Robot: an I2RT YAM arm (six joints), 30 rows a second.
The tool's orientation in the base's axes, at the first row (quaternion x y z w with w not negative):
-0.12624, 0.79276, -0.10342, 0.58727
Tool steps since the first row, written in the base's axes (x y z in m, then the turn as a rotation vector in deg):
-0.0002, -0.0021, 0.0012, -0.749, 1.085, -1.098
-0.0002, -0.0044, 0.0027, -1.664, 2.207, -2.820
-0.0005, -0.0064, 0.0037, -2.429, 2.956, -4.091
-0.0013, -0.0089, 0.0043, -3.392, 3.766, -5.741
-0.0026, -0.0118, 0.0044, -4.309, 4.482, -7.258
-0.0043, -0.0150, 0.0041, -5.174, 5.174, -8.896
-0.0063, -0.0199, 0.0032, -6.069, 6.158, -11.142
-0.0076, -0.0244, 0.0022, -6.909, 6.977, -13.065
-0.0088, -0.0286, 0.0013, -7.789, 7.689, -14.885
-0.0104, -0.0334, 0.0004, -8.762, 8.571, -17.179
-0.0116, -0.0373, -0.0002, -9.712, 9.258, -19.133
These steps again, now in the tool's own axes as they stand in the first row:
-0.0004, -0.0023, -0.0005, 0.853, 1.429, -0.417
-0.0010, -0.0050, -0.0009, 2.306, 3.101, -0.813
-0.0012, -0.0072, -0.0014, 3.428, 4.267, -1.190
-0.0007, -0.0097, -0.0023, 4.929, 5.625, -1.648
0.0005, -0.0123, -0.0036, 6.327, 6.849, -2.099
0.0023, -0.0151, -0.0051, 7.827, 8.083, -2.465
0.0053, -0.0193, -0.0066, 9.793, 9.787, -2.688
0.0080, -0.0232, -0.0075, 11.503, 11.229, -2.950
0.0105, -0.0268, -0.0084, 13.166, 12.540, -3.278
0.0133, -0.0309, -0.0095, 15.230, 14.168, -3.560
0.0154, -0.0343, -0.0105, 17.042, 15.503, -3.916

